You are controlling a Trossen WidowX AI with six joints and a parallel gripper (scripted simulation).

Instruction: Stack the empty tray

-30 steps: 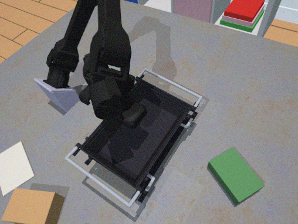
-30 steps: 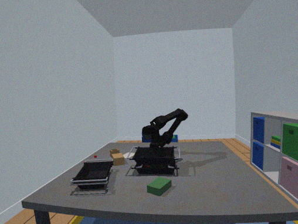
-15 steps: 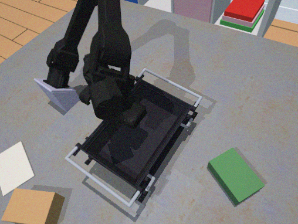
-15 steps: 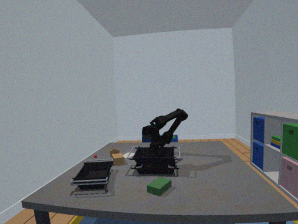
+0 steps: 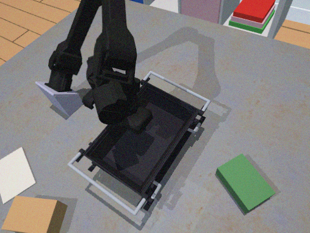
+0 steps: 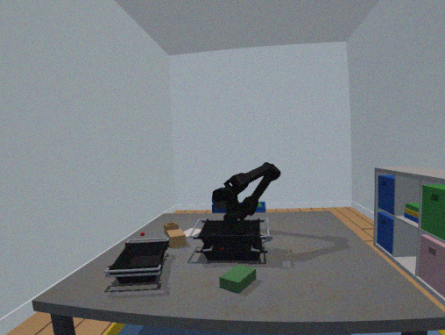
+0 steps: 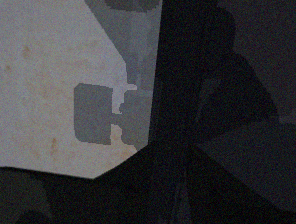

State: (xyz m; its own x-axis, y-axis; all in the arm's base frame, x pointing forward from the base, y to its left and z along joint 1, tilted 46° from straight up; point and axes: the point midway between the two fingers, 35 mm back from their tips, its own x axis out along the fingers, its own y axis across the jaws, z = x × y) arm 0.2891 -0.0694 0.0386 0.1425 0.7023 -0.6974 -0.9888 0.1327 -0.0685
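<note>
Now: the black plastic tray 7 cm ahead of my gripper tip and 3 cm above it. From my gripper tip the other things lie so: green block: 34 cm ahead, 7 cm below, 3 cm to the left; white sheet: 27 cm to the right, 26 cm behind, 9 cm below; tan box: 31 cm to the right, 8 cm behind, 6 cm below.
</note>
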